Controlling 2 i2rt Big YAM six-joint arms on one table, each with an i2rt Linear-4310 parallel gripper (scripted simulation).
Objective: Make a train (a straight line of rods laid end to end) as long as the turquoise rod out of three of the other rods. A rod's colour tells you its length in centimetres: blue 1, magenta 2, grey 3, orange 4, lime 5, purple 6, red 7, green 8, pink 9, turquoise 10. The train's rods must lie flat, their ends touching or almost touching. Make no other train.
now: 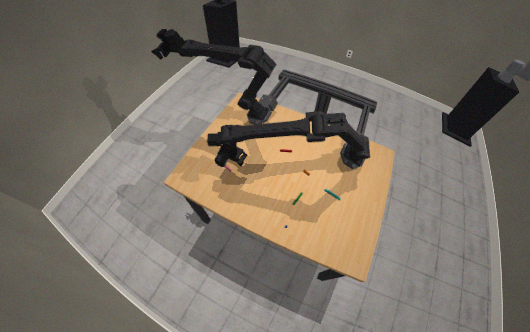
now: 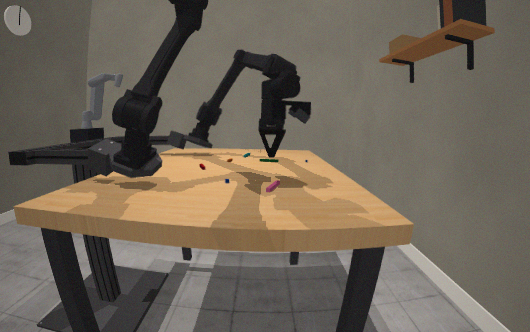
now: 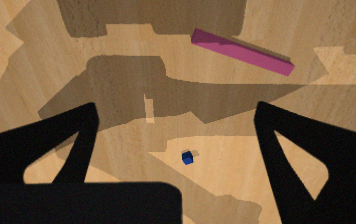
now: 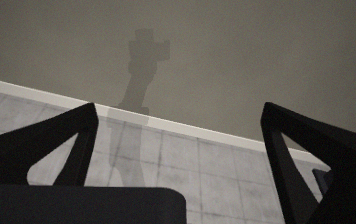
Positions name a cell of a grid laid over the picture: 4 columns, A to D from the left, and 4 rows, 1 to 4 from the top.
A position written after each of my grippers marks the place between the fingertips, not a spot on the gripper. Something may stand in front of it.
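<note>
Image 3 gives me my left gripper (image 3: B2), along with a pink rod (image 3: C1). In image 4 I see my right gripper (image 4: C3), while the pink rod is out of frame in image 4.
</note>
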